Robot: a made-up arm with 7 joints. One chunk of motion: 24 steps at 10 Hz.
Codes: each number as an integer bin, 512 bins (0 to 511) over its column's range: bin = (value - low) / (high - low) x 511, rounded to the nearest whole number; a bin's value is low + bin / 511 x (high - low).
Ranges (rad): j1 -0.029..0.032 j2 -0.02..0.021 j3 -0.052..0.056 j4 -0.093..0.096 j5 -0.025..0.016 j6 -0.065..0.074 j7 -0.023..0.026
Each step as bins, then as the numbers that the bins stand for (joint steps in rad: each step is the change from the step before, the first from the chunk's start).
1 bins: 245 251 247 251 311 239 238
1 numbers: 0.00025 0.00014 0.00020 -0.00016 -0.00005 0.00001 -0.00018
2 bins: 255 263 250 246 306 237 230
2 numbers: 0.00144 0.00110 0.00084 -0.00201 -0.00045 -0.00053 -0.00095
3 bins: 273 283 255 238 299 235 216
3 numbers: 0.00359 0.00271 0.00189 -0.00497 -0.00101 -0.00108 -0.00229
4 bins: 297 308 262 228 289 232 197
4 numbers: 0.00645 0.00471 0.00337 -0.00867 -0.00181 -0.00189 -0.00411
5 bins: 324 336 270 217 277 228 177
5 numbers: 0.00968 0.00696 0.00506 -0.01274 -0.00277 -0.00298 -0.00603
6 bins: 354 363 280 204 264 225 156
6 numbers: 0.01326 0.00913 0.00718 -0.01755 -0.00382 -0.00380 -0.00804
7 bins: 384 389 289 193 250 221 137
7 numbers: 0.01684 0.01121 0.00908 -0.02162 -0.00494 -0.00488 -0.00986
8 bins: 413 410 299 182 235 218 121
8 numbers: 0.02030 0.01290 0.01119 -0.02568 -0.00614 -0.00570 -0.01140
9 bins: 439 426 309 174 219 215 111
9 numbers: 0.02341 0.01418 0.01331 -0.02864 -0.00743 -0.00652 -0.01236
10 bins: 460 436 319 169 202 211 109
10 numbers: 0.02591 0.01498 0.01542 -0.03049 -0.00879 -0.00760 -0.01255
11 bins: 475 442 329 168 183 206 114
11 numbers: 0.02770 0.01546 0.01753 -0.03086 -0.01032 -0.00896 -0.01207
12 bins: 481 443 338 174 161 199 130
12 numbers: 0.02842 0.01554 0.01944 -0.02864 -0.01208 -0.01087 -0.01053
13 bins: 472 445 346 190 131 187 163
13 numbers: 0.02734 0.01570 0.02113 -0.02273 -0.01449 -0.01413 -0.00737
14 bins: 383 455 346 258 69 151 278
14 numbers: 0.01672 0.01651 0.02113 0.00242 -0.01946 -0.02393 0.00366
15 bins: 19 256 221 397 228 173 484
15 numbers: -0.02673 0.00054 -0.00529 0.05384 -0.00671 -0.01794 0.02341
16 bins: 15 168 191 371 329 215 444
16 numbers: -0.02721 -0.00652 -0.01163 0.04422 0.00140 -0.00652 0.01958
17 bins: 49 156 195 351 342 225 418
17 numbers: -0.02315 -0.00748 -0.01079 0.03682 0.00244 -0.00380 0.01708
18 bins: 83 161 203 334 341 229 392
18 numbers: -0.01909 -0.00708 -0.00910 0.03053 0.00236 -0.00271 0.01459
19 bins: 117 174 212 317 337 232 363
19 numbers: -0.01503 -0.00604 -0.00719 0.02425 0.00204 -0.00189 0.01181
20 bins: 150 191 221 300 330 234 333
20 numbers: -0.01109 -0.00468 -0.00529 0.01796 0.00148 -0.00135 0.00893
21 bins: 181 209 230 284 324 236 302
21 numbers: -0.00739 -0.00323 -0.00339 0.01204 0.00100 -0.00080 0.00596
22 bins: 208 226 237 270 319 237 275
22 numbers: -0.00417 -0.00187 -0.00191 0.00686 0.00059 -0.00053 0.00337
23 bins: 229 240 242 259 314 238 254
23 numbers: -0.00166 -0.00074 -0.00085 0.00279 0.00019 -0.00026 0.00136
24 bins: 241 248 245 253 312 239 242
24 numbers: -0.00023 -0.00010 -0.00022 0.00058 0.00003 0.00001 0.00021
